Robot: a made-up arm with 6 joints. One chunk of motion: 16 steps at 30 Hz.
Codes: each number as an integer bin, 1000 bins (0 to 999) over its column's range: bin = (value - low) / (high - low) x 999, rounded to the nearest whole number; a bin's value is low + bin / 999 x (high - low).
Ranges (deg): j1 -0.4..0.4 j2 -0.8..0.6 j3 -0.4..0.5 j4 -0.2..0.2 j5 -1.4..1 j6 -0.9..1
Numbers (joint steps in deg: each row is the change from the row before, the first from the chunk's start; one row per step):
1: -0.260 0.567 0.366 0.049 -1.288 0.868
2: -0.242 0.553 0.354 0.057 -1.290 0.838
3: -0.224 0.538 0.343 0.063 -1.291 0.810
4: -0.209 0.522 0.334 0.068 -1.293 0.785
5: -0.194 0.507 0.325 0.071 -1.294 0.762
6: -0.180 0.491 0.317 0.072 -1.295 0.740
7: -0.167 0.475 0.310 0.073 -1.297 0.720
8: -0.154 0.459 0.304 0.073 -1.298 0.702
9: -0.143 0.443 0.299 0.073 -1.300 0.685
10: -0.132 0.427 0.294 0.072 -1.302 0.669
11: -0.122 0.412 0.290 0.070 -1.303 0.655
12: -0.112 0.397 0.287 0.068 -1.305 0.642
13: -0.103 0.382 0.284 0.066 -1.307 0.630
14: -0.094 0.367 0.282 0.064 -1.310 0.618
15: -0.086 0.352 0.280 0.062 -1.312 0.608
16: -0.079 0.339 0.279 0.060 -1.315 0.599
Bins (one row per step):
1: 175 975 850 622 47 930
2: 197 965 837 642 46 914
3: 220 955 825 657 45 899
4: 239 943 815 669 45 886
5: 257 933 805 677 44 874
6: 275 921 796 679 44 862
7: 291 910 788 682 43 852
8: 307 898 781 682 42 842
9: 321 887 776 682 42 833
10: 335 876 770 679 41 825
11: 347 865 766 674 40 818
12: 360 854 763 669 40 811
13: 371 843 759 664 39 804
14: 382 833 757 659 37 798
15: 392 822 755 654 37 793
16: 401 813 754 649 35 788

